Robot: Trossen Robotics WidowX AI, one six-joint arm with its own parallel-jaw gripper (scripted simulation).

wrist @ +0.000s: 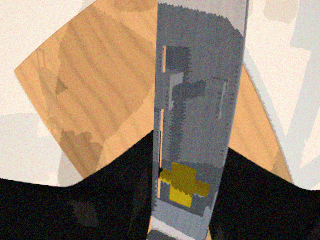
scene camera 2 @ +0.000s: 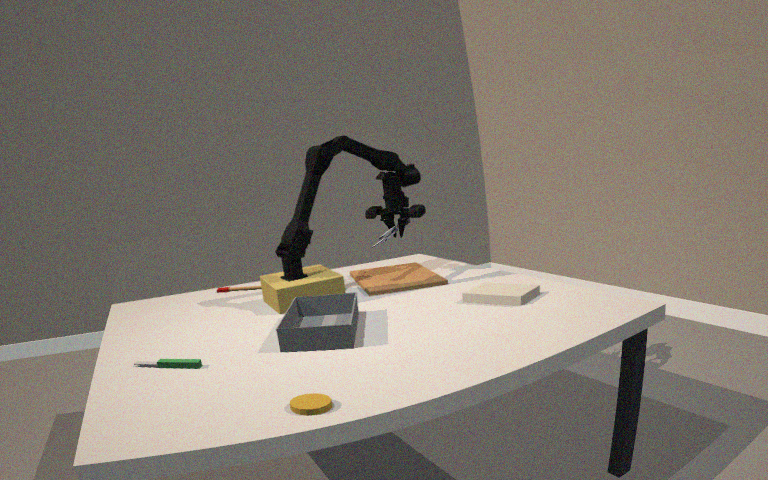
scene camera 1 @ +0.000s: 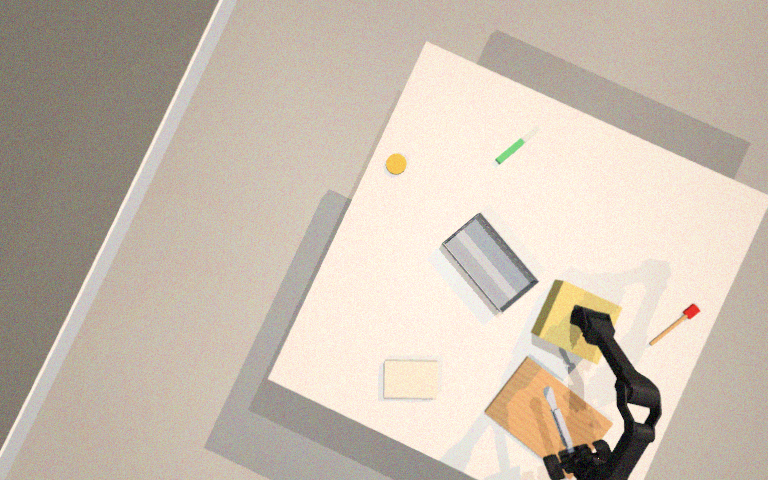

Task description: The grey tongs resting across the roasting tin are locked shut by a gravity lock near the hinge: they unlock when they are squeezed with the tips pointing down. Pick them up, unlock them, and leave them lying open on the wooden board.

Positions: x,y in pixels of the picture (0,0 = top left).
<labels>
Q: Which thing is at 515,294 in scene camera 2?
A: A cream slab.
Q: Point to a yellow lock piece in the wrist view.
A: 182,178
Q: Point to a yellow disc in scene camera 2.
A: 307,404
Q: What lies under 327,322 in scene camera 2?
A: A grey roasting tin.
</labels>
